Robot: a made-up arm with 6 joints. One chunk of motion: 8 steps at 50 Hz.
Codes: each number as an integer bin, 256 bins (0 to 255) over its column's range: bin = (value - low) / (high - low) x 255, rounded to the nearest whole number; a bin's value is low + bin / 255 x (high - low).
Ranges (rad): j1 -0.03..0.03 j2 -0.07..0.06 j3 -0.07..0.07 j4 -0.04..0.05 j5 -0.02..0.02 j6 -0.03..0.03
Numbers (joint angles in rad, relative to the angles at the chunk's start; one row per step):
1: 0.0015 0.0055 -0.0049 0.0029 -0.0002 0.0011
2: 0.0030 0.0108 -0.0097 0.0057 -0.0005 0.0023
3: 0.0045 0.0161 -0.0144 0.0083 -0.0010 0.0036
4: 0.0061 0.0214 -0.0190 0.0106 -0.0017 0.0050
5: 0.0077 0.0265 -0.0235 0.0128 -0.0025 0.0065
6: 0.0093 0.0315 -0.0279 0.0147 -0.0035 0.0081
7: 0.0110 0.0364 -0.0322 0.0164 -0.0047 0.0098
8: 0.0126 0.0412 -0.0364 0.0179 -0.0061 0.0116
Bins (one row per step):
1: 134 148 119 122 126 132
2: 140 158 110 129 124 137
3: 147 169 101 137 121 143
4: 153 179 93 143 117 149
5: 160 189 85 150 112 155
6: 167 199 77 155 105 162
7: 174 209 69 160 98 169
8: 181 218 61 164 89 177

